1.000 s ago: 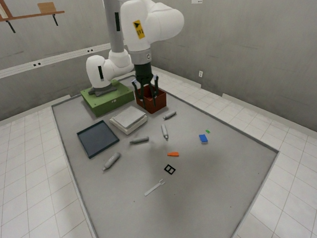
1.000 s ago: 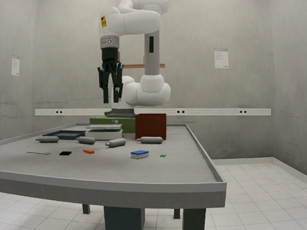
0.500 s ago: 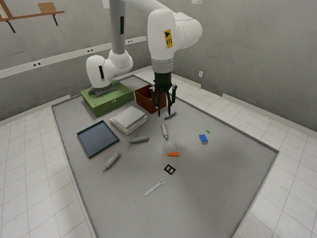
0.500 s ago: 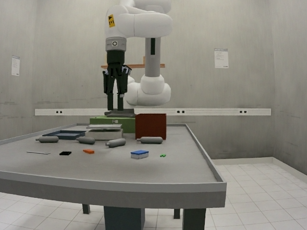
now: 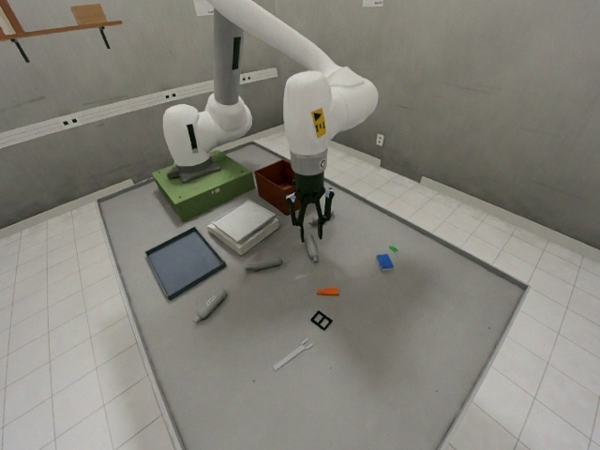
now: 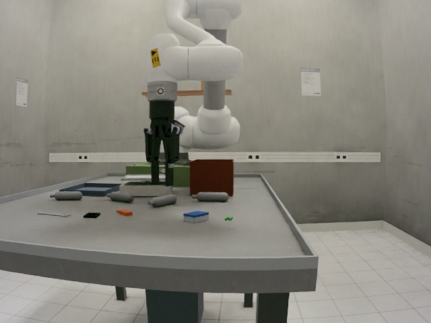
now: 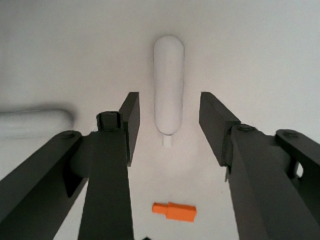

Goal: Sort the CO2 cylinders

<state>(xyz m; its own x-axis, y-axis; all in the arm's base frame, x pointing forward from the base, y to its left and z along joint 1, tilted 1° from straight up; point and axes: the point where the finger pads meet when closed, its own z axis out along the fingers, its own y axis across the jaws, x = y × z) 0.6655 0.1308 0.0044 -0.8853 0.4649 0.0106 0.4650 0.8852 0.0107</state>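
The scale plate lies 230 mm behind my hand, 120 mm to the right of it and 40 mm below it. From my hand the other things lie so: orange piece (150 mm ahead, 90 mm below, 70 mm to the right); grey CO2 cylinder (180 mm to the right, 80 mm below, 60 mm behind); blue block (190 mm ahead, 130 mm to the left, 80 mm below).
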